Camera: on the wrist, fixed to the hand. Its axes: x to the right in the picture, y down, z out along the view.
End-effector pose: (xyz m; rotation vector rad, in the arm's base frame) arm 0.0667 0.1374 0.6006 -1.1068 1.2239 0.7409
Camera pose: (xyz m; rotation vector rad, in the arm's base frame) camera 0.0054 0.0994 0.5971 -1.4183 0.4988 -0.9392
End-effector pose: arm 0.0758 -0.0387 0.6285 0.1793 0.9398 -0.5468
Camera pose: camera 0.0551 0.0225 0.5963 -0.0481 1.2551 -2.2208
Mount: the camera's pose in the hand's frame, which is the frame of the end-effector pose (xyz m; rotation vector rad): -0.0062 0.0441 -0.0568 0.4715 0.4402 -1.5358
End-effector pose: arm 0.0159 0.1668 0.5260 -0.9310 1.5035 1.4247
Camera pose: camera -0.0274 0.1134 0.5479 -1.5616 0.8051 -0.2365
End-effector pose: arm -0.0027 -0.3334 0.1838 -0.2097 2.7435 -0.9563
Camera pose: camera -0.0141 -0.2641 0.2004 1.5785 -1.4097 1.3371
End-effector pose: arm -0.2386 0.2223 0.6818 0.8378 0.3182 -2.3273
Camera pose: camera -0.1791 0.2151 0.6417 -0.9061 -0.4284 1.8917
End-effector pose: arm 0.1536 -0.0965 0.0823 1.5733 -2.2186 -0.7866
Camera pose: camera 0.1527 -0.0943 0.1544 -3.0007 0.5297 0.0628
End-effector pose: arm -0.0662 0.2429 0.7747 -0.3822 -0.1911 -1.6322
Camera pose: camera -0.0297 0.2245 0.7152 0.7022 -0.6062 -2.9885
